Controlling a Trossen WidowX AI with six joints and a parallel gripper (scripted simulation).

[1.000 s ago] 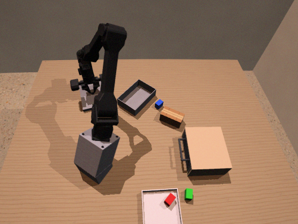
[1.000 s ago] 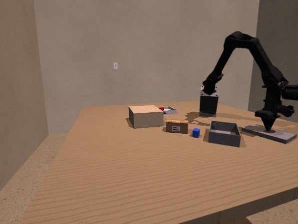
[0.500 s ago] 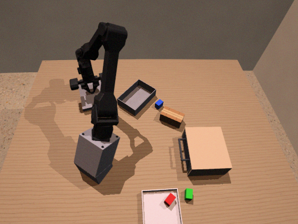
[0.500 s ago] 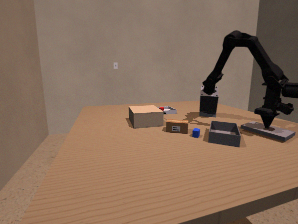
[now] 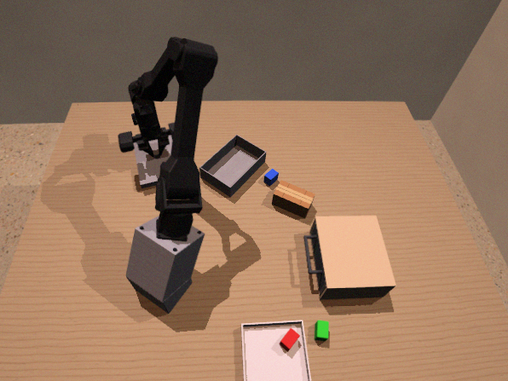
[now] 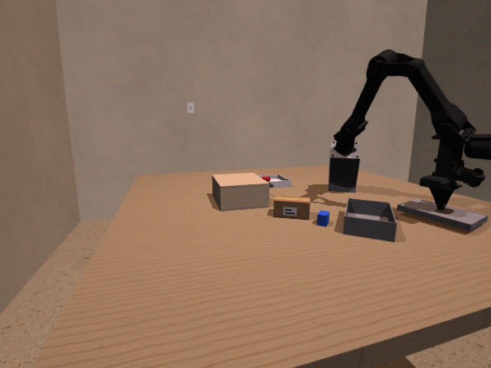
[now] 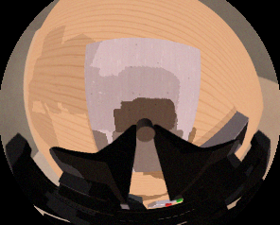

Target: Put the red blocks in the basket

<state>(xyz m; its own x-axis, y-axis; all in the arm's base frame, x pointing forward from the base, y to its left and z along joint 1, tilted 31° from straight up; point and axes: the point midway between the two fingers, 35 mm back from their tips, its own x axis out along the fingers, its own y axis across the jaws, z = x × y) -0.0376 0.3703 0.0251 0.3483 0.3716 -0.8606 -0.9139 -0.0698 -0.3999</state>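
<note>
Now: the knobbed lid 4 cm below my hand. Also, from my hand: drawer 49 cm ahead, 38 cm to the right, 4 cm below; blue block 35 cm ahead, 9 cm to the right, 6 cm below; brown crate 40 cm ahead, 18 cm to the right, 4 cm below.
</note>
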